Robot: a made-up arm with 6 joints. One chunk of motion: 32 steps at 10 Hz.
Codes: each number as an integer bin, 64 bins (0 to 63) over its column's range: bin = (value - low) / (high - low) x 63, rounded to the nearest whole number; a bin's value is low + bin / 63 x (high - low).
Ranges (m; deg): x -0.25..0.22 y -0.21..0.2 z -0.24..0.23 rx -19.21..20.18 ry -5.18..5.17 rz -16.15..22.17
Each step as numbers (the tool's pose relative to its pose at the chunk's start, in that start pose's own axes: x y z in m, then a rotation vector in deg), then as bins.
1 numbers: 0.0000 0.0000 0.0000 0.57 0.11 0.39
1 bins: 34 32 32 32 32 27
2 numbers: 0.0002 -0.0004 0.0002 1.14 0.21 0.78
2 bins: 34 32 32 33 33 28
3 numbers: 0.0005 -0.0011 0.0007 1.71 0.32 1.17
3 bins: 34 32 32 33 33 28
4 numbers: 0.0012 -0.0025 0.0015 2.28 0.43 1.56
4 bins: 34 32 32 34 34 29
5 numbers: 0.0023 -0.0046 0.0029 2.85 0.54 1.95
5 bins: 34 32 33 35 35 30
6 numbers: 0.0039 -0.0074 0.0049 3.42 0.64 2.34
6 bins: 34 31 33 36 35 30
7 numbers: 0.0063 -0.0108 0.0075 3.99 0.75 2.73
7 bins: 34 31 33 37 36 31
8 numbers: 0.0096 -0.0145 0.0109 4.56 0.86 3.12
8 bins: 35 30 34 38 37 32
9 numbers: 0.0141 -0.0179 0.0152 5.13 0.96 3.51
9 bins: 35 30 34 39 37 32
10 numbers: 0.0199 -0.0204 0.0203 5.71 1.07 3.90
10 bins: 36 29 35 40 38 33
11 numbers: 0.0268 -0.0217 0.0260 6.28 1.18 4.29
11 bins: 37 29 36 41 39 34
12 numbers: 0.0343 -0.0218 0.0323 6.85 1.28 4.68
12 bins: 38 29 36 42 39 34
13 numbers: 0.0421 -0.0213 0.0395 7.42 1.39 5.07
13 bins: 39 29 37 43 40 35
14 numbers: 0.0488 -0.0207 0.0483 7.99 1.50 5.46
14 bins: 40 29 39 44 41 36
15 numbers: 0.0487 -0.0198 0.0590 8.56 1.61 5.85
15 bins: 40 29 40 44 41 36
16 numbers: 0.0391 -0.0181 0.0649 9.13 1.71 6.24
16 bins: 39 29 41 45 42 37
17 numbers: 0.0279 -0.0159 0.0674 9.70 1.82 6.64
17 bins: 37 30 41 46 43 37
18 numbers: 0.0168 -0.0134 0.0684 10.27 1.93 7.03
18 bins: 36 30 41 47 43 38
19 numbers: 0.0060 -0.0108 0.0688 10.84 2.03 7.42
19 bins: 34 31 41 48 44 39
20 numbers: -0.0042 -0.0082 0.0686 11.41 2.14 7.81
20 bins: 33 31 41 49 45 39
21 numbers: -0.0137 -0.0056 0.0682 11.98 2.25 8.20
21 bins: 32 31 41 50 45 40
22 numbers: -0.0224 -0.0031 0.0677 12.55 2.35 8.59
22 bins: 31 32 41 51 46 41
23 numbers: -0.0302 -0.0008 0.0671 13.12 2.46 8.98
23 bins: 29 32 41 52 47 41
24 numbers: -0.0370 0.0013 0.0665 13.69 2.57 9.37
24 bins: 29 32 41 53 47 42
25 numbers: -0.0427 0.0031 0.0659 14.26 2.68 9.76
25 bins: 28 33 41 54 48 43
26 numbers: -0.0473 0.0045 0.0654 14.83 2.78 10.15
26 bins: 27 33 41 54 48 43
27 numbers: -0.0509 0.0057 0.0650 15.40 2.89 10.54
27 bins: 27 33 41 55 49 44
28 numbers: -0.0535 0.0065 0.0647 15.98 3.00 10.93
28 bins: 26 33 41 56 50 45
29 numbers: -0.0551 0.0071 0.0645 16.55 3.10 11.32
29 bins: 26 33 41 57 50 45
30 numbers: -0.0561 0.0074 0.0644 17.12 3.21 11.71
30 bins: 26 33 41 58 51 46
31 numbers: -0.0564 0.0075 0.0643 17.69 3.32 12.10
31 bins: 26 33 41 59 52 46
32 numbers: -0.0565 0.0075 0.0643 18.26 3.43 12.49
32 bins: 26 33 41 60 52 47
